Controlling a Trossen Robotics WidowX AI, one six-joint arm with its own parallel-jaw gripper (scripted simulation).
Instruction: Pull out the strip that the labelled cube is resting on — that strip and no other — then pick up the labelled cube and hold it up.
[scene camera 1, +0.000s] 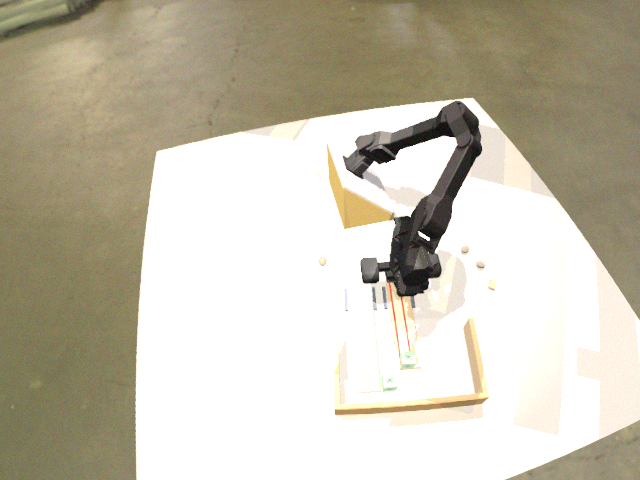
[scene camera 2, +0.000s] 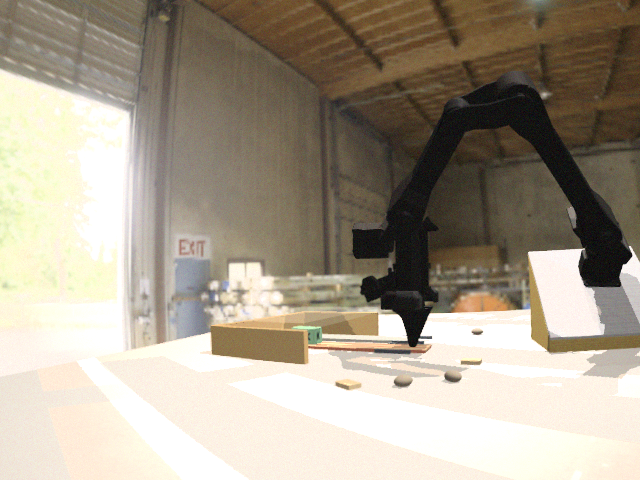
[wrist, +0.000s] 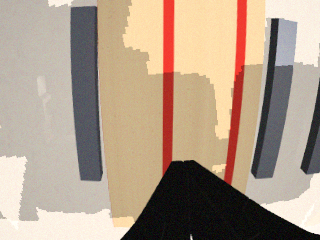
Labels:
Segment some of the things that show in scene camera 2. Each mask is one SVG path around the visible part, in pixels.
My gripper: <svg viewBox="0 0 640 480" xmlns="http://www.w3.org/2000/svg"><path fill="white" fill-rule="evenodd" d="M396 258L396 264L393 264L394 272L392 272L392 268L388 268L388 275L376 279L374 276L369 276L362 279L361 295L365 295L366 302L381 297L381 310L392 310L401 317L409 346L415 347L432 309L432 306L425 306L424 301L438 302L438 291L435 288L429 287L428 269L431 269L428 257Z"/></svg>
A red-lined strip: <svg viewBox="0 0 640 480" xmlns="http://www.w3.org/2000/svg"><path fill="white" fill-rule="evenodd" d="M308 344L308 349L374 352L374 349L411 350L411 354L426 353L432 347L431 345L421 344L410 347L409 344L363 344L324 341L315 345Z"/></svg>

